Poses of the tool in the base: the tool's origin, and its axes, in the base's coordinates. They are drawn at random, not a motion.
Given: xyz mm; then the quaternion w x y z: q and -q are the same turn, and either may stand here.
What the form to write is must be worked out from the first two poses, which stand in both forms.
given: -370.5 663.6 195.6 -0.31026 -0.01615 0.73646 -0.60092
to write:
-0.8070 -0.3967 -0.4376 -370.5
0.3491 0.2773 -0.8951 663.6
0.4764 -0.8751 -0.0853 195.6
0 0 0 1

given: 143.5 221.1 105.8 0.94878 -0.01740 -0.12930 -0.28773
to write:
0.8010 0.5505 -0.2353 143.5
-0.5415 0.8338 0.1074 221.1
0.2554 0.0414 0.9660 105.8
0 0 0 1

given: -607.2 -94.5 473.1 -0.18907 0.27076 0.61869 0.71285
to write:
-0.7819 0.6046 0.1521 -607.2
0.0655 -0.1629 0.9845 -94.5
0.6200 0.7797 0.0878 473.1
0 0 0 1

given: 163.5 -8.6 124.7 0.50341 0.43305 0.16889 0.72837
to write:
-0.1181 -0.5871 0.8009 163.5
0.8796 -0.4361 -0.1900 -8.6
0.4608 0.6820 0.5679 124.7
0 0 0 1

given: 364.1 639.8 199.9 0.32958 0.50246 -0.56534 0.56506
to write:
-0.2778 -0.9406 0.1952 364.1
-0.1957 -0.1435 -0.9701 639.8
0.9405 -0.3077 -0.1442 199.9
0 0 0 1

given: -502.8 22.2 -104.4 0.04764 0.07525 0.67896 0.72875
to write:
-0.9841 0.0327 0.1744 -502.8
0.1716 -0.0735 0.9824 22.2
0.0450 0.9968 0.0667 -104.4
0 0 0 1

